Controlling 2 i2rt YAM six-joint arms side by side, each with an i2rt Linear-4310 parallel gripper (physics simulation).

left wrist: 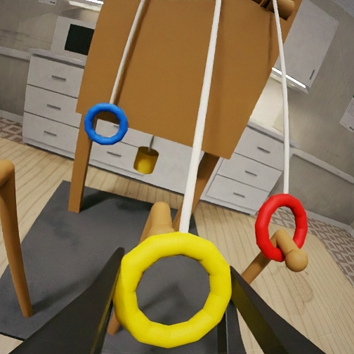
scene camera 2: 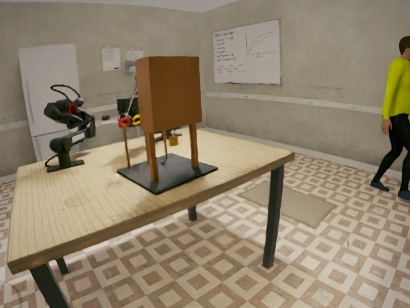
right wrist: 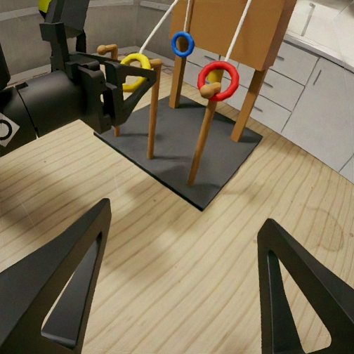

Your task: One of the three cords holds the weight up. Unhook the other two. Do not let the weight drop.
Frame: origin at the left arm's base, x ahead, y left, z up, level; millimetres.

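Seen in the pictures: left gripper, fingertip midpoint: (scene camera 2: 138, 120); right gripper, fingertip midpoint: (scene camera 2: 89, 120); left arm's base, origin of the base link: (scene camera 2: 166, 137); right arm's base, origin of the base link: (scene camera 2: 65, 166).
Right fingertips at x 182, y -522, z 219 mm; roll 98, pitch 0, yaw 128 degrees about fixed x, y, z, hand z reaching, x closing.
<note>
Pixels of each thing's top centre, then the offset from my right fingertips to it. "pt": a spot on its surface instead. Level surfaces: height alone.
- brass weight, middle of its top: (scene camera 2: 173, 136) dx +382, dy +210, dz -63 mm
- dark base plate, surface spot: (scene camera 2: 200, 171) pt dx +430, dy +288, dz -209 mm
- wooden table, its level: dz -219 mm
A yellow ring (left wrist: 124, 295) (right wrist: 144, 61) (scene camera 2: 136, 119) on a white cord is between my left gripper's fingers (left wrist: 176, 260). The middle peg's top (left wrist: 161, 215) shows just above it, outside the ring. A red ring (left wrist: 262, 225) (right wrist: 235, 80) (scene camera 2: 124, 122) hangs around its peg's bent tip (left wrist: 296, 260). A blue ring (left wrist: 90, 124) (right wrist: 175, 45) hangs from its cord in front of the board, off its peg (left wrist: 11, 225). The brass weight (left wrist: 145, 162) (scene camera 2: 173, 141) hangs below the board. My right gripper (right wrist: 188, 217) is open and empty, above the table.
The brown board (scene camera 2: 172, 90) (left wrist: 165, 65) stands on legs on a dark base plate (scene camera 2: 200, 171) (right wrist: 175, 137) on the wooden table (scene camera 2: 75, 200). My left arm (right wrist: 50, 100) reaches in beside the middle peg (right wrist: 153, 115). A person (scene camera 2: 400, 90) is at the far right.
</note>
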